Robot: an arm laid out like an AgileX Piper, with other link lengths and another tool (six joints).
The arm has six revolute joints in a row. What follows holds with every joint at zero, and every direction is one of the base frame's.
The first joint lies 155 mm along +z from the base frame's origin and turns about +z.
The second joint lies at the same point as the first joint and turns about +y.
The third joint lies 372.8 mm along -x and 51 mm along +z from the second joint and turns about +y.
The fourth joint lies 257.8 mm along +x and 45.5 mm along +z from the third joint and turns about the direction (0.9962, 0, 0.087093).
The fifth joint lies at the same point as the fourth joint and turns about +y.
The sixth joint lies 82.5 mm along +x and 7.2 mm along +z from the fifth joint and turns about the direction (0.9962, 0, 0.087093).
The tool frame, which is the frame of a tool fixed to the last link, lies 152.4 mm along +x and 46 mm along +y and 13.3 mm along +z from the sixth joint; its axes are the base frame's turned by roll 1.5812, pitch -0.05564 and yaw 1.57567 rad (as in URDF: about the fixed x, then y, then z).
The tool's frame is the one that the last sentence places.
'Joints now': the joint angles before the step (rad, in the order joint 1, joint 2, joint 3, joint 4, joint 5, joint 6). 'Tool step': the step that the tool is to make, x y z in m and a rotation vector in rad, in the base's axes. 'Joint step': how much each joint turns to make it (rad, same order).
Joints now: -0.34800 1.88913 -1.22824 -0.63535 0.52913 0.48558
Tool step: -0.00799 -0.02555 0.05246 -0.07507 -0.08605 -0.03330
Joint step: -0.03752 -0.08580 -0.01539 -0.06374 0.00512 0.03213
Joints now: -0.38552 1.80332 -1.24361 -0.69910 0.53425 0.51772
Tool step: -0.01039 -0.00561 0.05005 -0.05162 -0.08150 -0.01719
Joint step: -0.00949 -0.09115 -0.00617 -0.02713 0.01083 0.01754
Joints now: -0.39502 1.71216 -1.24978 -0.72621 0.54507 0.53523
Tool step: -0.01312 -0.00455 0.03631 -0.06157 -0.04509 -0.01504
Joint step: -0.00037 -0.06900 -0.00008 -0.05980 0.02125 0.03238
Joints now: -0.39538 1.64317 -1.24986 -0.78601 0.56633 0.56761
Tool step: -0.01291 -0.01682 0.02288 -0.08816 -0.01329 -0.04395
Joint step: -0.00311 -0.03190 -0.00001 -0.13822 0.03652 0.09218
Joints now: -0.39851 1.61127 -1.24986 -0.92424 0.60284 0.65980
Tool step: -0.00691 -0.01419 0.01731 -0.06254 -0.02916 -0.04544
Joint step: -0.00325 -0.01484 0.00000 -0.11794 0.02388 0.10334
